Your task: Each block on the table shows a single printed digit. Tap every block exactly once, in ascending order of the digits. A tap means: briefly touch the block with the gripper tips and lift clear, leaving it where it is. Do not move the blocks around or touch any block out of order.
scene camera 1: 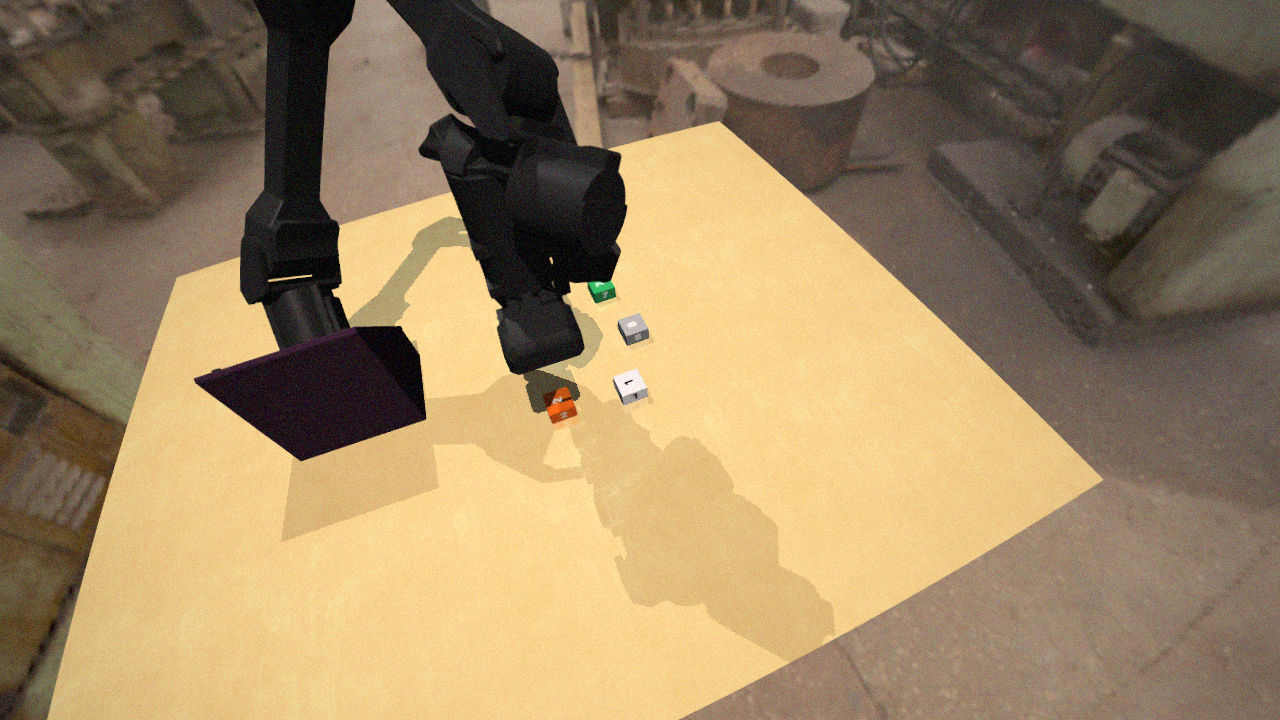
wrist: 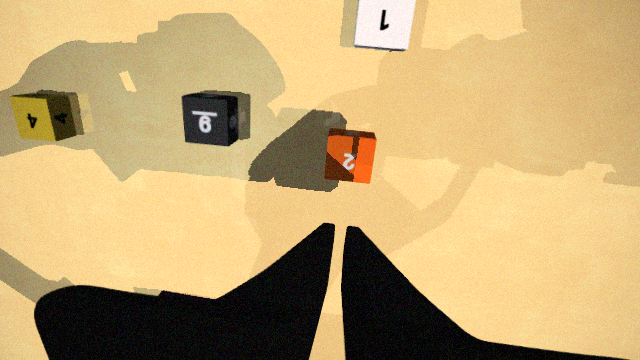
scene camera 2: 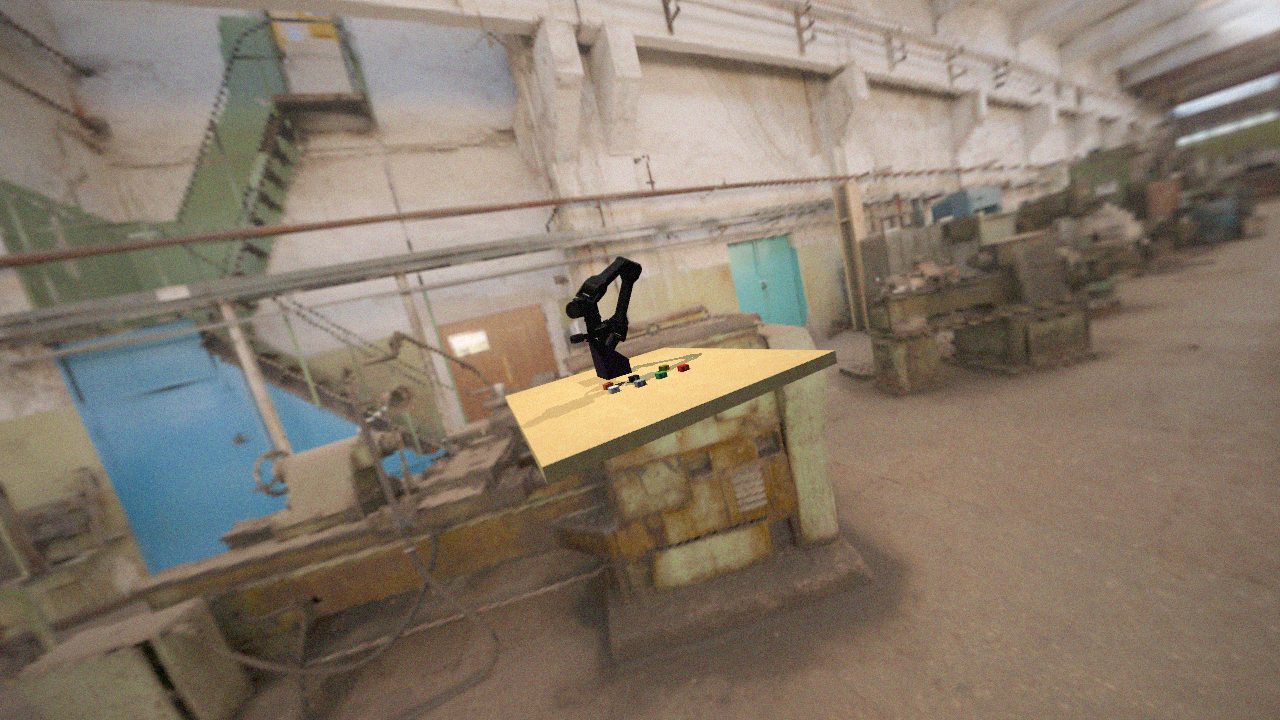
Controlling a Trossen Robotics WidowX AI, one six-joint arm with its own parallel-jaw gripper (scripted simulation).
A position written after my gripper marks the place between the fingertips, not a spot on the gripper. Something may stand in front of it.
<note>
My gripper (scene camera 1: pixel 541 342) is shut, with nothing in its grasp. I also see a grey 8 block (scene camera 1: pixel 633 329), a yellow 4 block (wrist: pixel 40 116), an orange 2 block (scene camera 1: pixel 559 404) and a black 9 block (wrist: pixel 212 119).
The orange 2 block also shows in the wrist view (wrist: pixel 350 153). My gripper is seen too in the wrist view (wrist: pixel 339 236) and in scene camera 2 (scene camera 2: pixel 602 356). The wrist view misses the grey 8 block: it is out of frame. Scene camera 1 misses the yellow 4 block, which is hidden by my gripper.
</note>
